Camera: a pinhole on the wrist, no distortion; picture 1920 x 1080 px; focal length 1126.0 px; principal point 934.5 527.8 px. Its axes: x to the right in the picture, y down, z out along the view. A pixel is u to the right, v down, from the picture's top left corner.
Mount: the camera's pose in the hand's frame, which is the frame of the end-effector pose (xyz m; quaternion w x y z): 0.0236 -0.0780 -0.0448 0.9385 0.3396 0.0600 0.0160
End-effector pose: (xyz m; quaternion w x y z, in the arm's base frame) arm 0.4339 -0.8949 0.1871 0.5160 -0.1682 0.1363 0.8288
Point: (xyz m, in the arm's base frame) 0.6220 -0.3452 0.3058
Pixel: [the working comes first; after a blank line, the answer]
In the camera's frame: 0.2340 -0.0231 0.5046

1456.7 476.3
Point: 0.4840 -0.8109 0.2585
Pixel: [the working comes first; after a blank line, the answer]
In the camera's frame: -0.0199 0.0873 0.1027

outside the picture
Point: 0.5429 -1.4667 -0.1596
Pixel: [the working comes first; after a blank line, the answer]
In the camera's frame: -0.3159 -0.1724 -0.5705

behind the camera
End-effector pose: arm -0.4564 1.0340 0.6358 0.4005 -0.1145 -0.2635 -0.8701
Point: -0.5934 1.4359 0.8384
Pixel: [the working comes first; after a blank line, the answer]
In the camera's frame: -0.1624 0.1485 0.4268

506.0 919.5
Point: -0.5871 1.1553 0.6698
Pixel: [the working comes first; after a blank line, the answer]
In the camera's frame: -0.0211 0.0335 0.1547

780.6 771.7
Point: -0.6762 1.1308 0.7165
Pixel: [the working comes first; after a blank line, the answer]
In the camera's frame: 0.0657 0.0230 0.2100

1287.0 650.9
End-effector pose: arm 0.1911 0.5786 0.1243 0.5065 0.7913 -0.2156 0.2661
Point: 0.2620 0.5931 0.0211
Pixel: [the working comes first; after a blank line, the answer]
In the camera's frame: -0.0474 0.0195 0.0843

301.8 788.6
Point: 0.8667 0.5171 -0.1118
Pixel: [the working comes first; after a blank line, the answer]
In the camera's frame: 0.2783 -0.1552 0.5868

1468.5 229.9
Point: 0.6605 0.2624 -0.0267
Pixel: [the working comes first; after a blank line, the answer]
In the camera's frame: 0.1974 0.1665 0.5189

1362.9 889.0
